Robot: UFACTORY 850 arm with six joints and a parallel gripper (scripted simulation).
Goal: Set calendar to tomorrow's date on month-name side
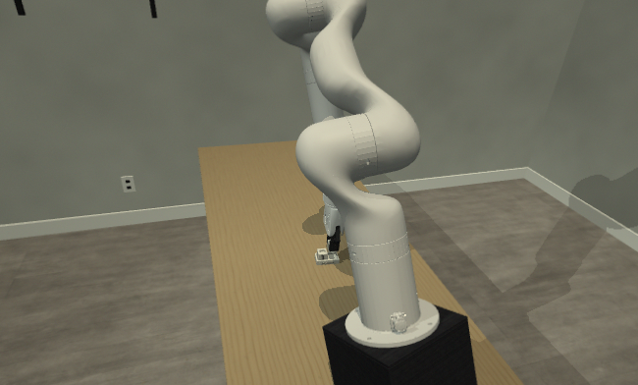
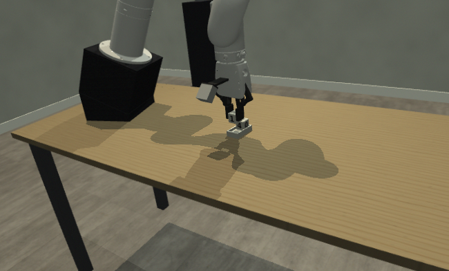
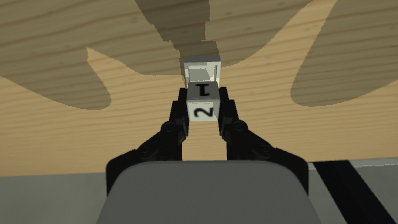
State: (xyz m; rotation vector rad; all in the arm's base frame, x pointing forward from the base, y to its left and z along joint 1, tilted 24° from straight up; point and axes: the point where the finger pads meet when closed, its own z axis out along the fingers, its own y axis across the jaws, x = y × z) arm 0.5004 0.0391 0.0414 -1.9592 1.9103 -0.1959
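The small calendar tray is 70 mm below my hand and 20 mm to the left of it.
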